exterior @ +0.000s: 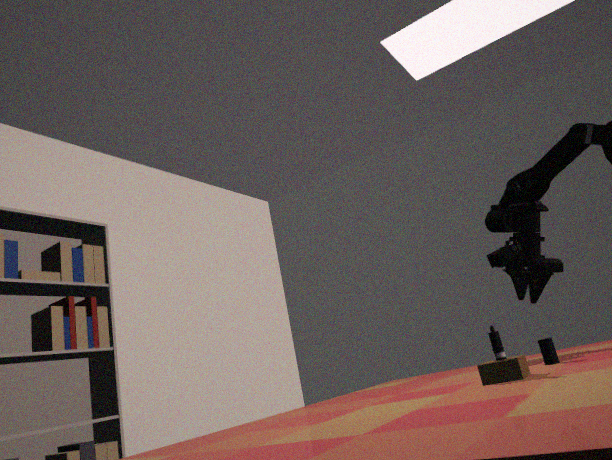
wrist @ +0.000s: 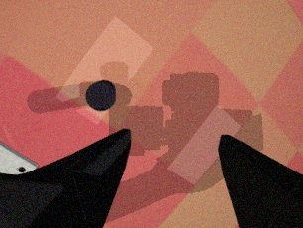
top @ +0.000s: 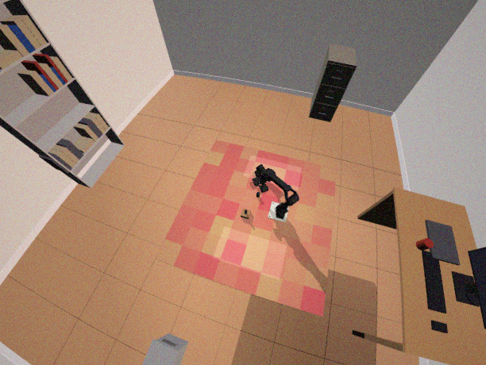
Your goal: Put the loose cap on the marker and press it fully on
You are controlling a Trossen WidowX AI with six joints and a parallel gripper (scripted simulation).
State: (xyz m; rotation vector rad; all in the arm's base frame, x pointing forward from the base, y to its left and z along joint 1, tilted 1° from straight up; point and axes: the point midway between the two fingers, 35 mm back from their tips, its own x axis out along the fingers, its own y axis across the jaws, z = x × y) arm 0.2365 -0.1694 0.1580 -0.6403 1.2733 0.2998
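Now: the marker cap 110 mm below my gripper tip, 50 mm to the left of it and 20 mm behind it. The rest, counted from my gripper tip: tan holder block 240 mm to the left, 120 mm below, 40 mm ahead.
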